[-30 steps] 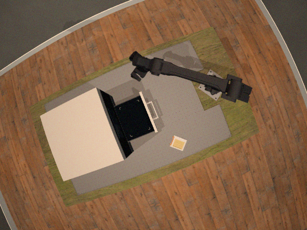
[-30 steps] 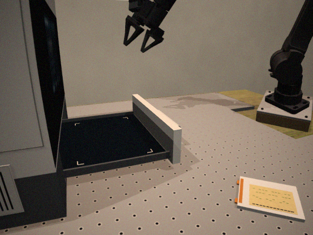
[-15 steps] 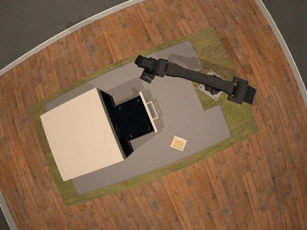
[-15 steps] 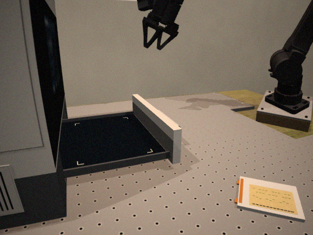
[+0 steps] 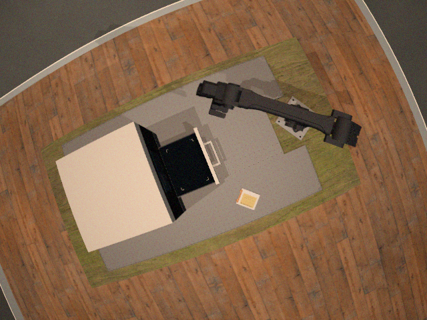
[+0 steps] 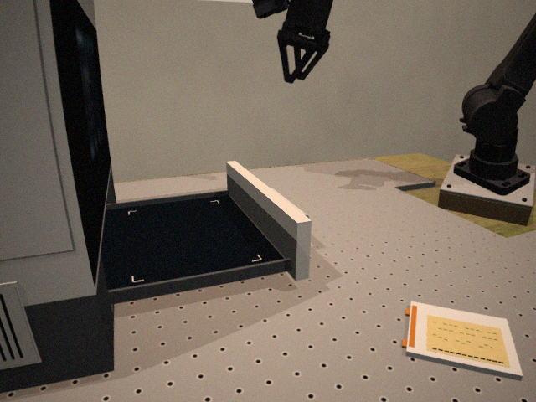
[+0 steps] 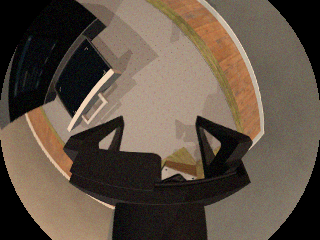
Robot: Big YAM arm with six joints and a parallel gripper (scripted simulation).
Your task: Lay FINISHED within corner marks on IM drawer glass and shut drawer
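The cassette is 440 mm to the left of my hand, 220 mm below it and 60 mm ahead of it. From my hand the other things lie so: imager drawer: 260 mm ahead, 180 mm below, 170 mm to the left.
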